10 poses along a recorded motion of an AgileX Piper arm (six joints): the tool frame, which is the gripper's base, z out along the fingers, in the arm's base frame.
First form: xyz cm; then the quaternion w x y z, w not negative.
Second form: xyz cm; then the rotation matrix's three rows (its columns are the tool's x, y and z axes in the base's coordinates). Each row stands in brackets. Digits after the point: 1 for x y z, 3 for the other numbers.
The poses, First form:
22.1, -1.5, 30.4, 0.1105, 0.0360, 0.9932, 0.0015
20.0, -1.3, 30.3, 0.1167, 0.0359, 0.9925, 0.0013
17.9, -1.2, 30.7, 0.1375, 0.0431, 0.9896, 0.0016
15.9, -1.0, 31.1, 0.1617, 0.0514, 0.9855, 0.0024
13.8, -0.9, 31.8, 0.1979, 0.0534, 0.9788, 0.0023
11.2, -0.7, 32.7, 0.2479, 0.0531, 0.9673, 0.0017
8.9, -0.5, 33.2, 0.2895, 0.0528, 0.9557, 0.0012
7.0, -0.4, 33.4, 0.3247, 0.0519, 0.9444, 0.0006
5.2, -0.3, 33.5, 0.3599, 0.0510, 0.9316, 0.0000
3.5, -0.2, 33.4, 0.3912, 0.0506, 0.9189, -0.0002
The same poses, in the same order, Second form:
[22.1, -1.5, 30.4], [[-0.973, 0.071, 0.220], [0.072, 0.997, -0.005], [-0.219, 0.011, -0.976]]
[20.0, -1.3, 30.3], [[-0.970, 0.071, 0.232], [0.072, 0.997, -0.006], [-0.232, 0.011, -0.973]]
[17.9, -1.2, 30.7], [[-0.958, 0.085, 0.272], [0.086, 0.996, -0.009], [-0.272, 0.015, -0.962]]
[15.9, -1.0, 31.1], [[-0.942, 0.101, 0.319], [0.102, 0.995, -0.012], [-0.318, 0.021, -0.948]]
[13.8, -0.9, 31.8], [[-0.916, 0.104, 0.388], [0.105, 0.994, -0.017], [-0.387, 0.026, -0.922]]
[11.2, -0.7, 32.7], [[-0.871, 0.102, 0.480], [0.104, 0.994, -0.023], [-0.479, 0.030, -0.877]]
[8.9, -0.5, 33.2], [[-0.827, 0.100, 0.553], [0.102, 0.994, -0.028], [-0.553, 0.033, -0.832]]
[7.0, -0.4, 33.4], [[-0.784, 0.098, 0.613], [0.098, 0.995, -0.033], [-0.613, 0.035, -0.789]]
[5.2, -0.3, 33.5], [[-0.736, 0.095, 0.671], [0.095, 0.995, -0.037], [-0.671, 0.037, -0.741]]
[3.5, -0.2, 33.4], [[-0.689, 0.093, 0.719], [0.093, 0.995, -0.040], [-0.719, 0.039, -0.694]]

